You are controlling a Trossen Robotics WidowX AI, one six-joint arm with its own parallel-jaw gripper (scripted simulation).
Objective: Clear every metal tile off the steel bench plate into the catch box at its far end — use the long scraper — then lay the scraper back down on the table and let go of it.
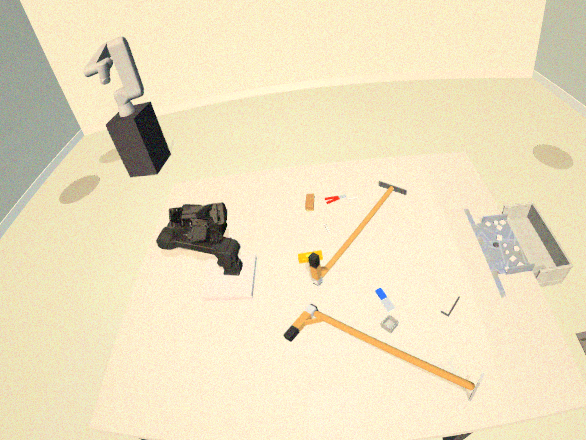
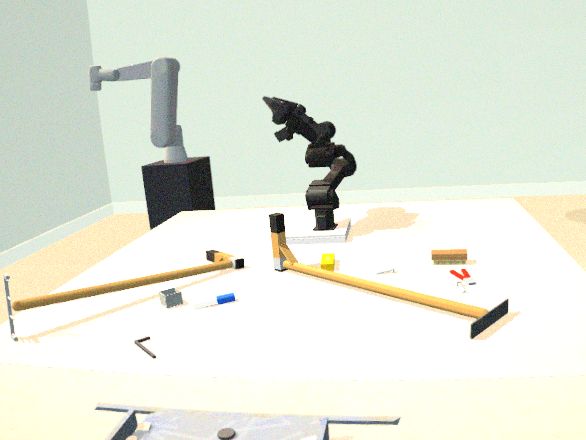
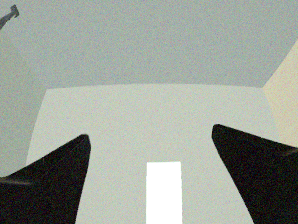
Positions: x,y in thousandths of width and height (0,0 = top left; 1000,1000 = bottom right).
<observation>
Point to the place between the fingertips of my gripper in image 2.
At 456,222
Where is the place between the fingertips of my gripper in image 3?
515,609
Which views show my gripper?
Image 1, image 2 and image 3: all of them.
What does my gripper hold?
Nothing.
</observation>
